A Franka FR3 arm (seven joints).
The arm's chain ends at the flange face. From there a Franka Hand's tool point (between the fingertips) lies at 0.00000 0.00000 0.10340 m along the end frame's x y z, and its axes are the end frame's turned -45 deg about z.
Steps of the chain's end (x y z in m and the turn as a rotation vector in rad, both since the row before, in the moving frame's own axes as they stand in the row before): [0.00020, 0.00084, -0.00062, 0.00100, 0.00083, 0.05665]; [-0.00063, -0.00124, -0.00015, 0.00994, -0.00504, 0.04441]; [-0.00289, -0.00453, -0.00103, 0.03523, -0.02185, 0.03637]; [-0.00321, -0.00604, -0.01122, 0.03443, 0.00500, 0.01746]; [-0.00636, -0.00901, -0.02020, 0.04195, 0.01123, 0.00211]
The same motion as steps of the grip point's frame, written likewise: [-0.00032, 0.00073, -0.00062, 0.00012, 0.00129, 0.05665]; [0.00081, -0.00241, -0.00016, 0.01059, 0.00346, 0.04441]; [0.00221, -0.00940, -0.00112, 0.04036, 0.00946, 0.03637]; [0.00490, -0.00867, -0.01128, 0.02081, 0.02788, 0.01746]; [0.00576, -0.01311, -0.02030, 0.02172, 0.03760, 0.00211]
